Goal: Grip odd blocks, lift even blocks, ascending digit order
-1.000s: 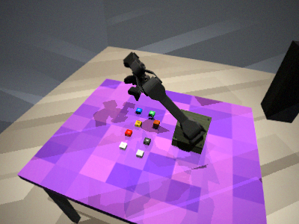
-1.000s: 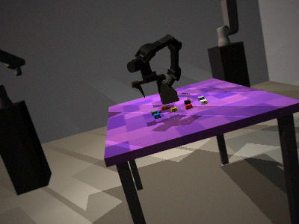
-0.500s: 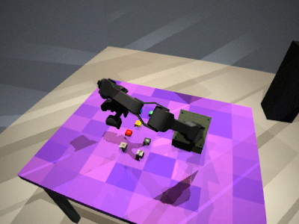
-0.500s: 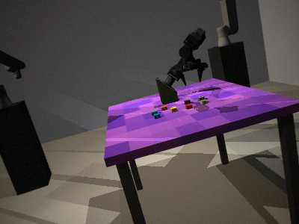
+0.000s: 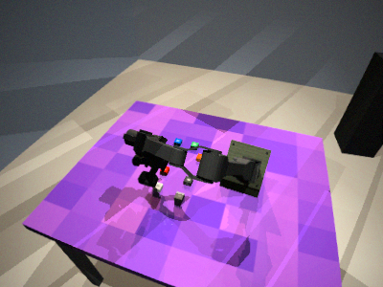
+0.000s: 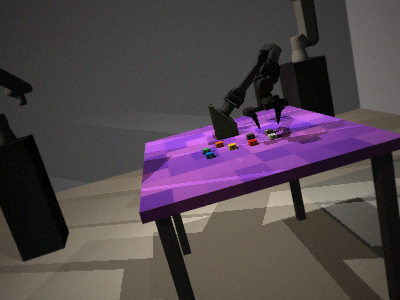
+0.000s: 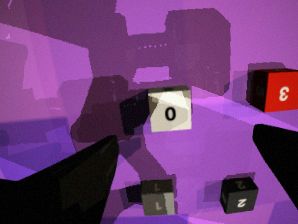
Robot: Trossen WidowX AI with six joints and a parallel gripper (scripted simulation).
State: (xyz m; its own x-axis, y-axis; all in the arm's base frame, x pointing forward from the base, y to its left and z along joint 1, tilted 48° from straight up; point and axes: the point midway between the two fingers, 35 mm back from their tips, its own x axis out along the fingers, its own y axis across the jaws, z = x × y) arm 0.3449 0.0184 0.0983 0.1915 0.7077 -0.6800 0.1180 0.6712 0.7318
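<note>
The grey block lies 9 cm behind my gripper tip, 4 cm below it and 3 cm to the left of it. From my gripper tip the other things lie so: black block (11 cm behind, 5 cm to the right, 4 cm below); yellow block (17 cm to the right, 4 cm below, 3 cm behind); red block (9 cm to the right, 4 cm below).
</note>
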